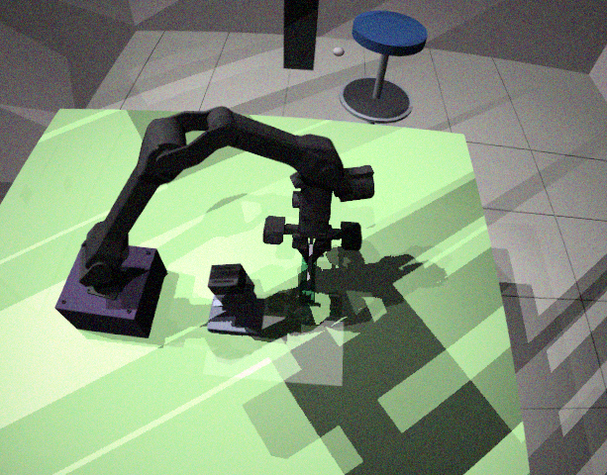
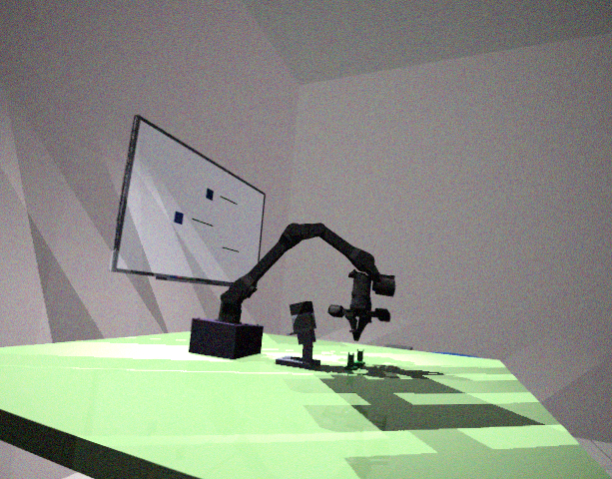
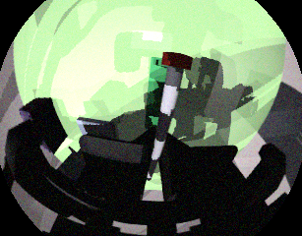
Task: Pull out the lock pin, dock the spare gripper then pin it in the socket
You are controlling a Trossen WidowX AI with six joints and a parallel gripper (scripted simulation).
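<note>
The green fixture lies 1 cm to the left of my gripper tip and 5 cm below it. Also, from my gripper tip: spare gripper 12 cm behind, 11 cm to the right, 5 cm above; then grey mount 12 cm behind, 11 cm to the right, 2 cm below.
</note>
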